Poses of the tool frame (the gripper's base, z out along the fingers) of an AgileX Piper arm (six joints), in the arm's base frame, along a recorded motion.
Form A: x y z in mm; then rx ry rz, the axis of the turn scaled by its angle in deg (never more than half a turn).
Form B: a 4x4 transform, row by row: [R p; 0 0 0 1], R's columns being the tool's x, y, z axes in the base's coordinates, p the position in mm. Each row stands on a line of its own. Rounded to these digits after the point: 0 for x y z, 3 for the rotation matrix.
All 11 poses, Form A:
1: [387 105 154 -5.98 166.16 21.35]
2: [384 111 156 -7.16 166.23 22.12]
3: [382 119 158 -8.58 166.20 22.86]
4: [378 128 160 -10.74 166.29 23.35]
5: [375 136 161 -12.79 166.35 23.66]
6: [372 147 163 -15.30 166.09 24.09]
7: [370 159 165 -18.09 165.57 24.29]
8: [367 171 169 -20.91 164.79 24.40]
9: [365 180 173 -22.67 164.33 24.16]
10: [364 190 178 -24.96 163.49 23.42]
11: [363 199 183 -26.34 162.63 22.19]
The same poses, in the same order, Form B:
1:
-0.974 -0.097 0.203 387
-0.043 0.965 0.257 105
-0.221 0.242 -0.945 154
0 0 0 1

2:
-0.974 -0.111 0.197 384
-0.056 0.962 0.267 111
-0.220 0.249 -0.943 156
0 0 0 1

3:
-0.973 -0.128 0.192 382
-0.072 0.958 0.277 119
-0.220 0.256 -0.941 158
0 0 0 1

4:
-0.971 -0.153 0.183 378
-0.097 0.954 0.284 128
-0.219 0.258 -0.941 160
0 0 0 1

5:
-0.969 -0.176 0.176 375
-0.120 0.950 0.290 136
-0.218 0.259 -0.941 161
0 0 0 1

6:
-0.964 -0.206 0.170 372
-0.149 0.943 0.297 147
-0.222 0.261 -0.940 163
0 0 0 1

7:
-0.956 -0.238 0.168 370
-0.180 0.936 0.303 159
-0.230 0.259 -0.938 165
0 0 0 1

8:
-0.947 -0.272 0.170 367
-0.211 0.928 0.308 171
-0.242 0.256 -0.936 169
0 0 0 1

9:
-0.941 -0.293 0.171 365
-0.231 0.923 0.308 180
-0.248 0.250 -0.936 173
0 0 0 1

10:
-0.930 -0.320 0.178 364
-0.257 0.917 0.304 190
-0.261 0.237 -0.936 178
0 0 0 1

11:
-0.922 -0.337 0.191 363
-0.274 0.915 0.295 199
-0.274 0.220 -0.936 183
0 0 0 1

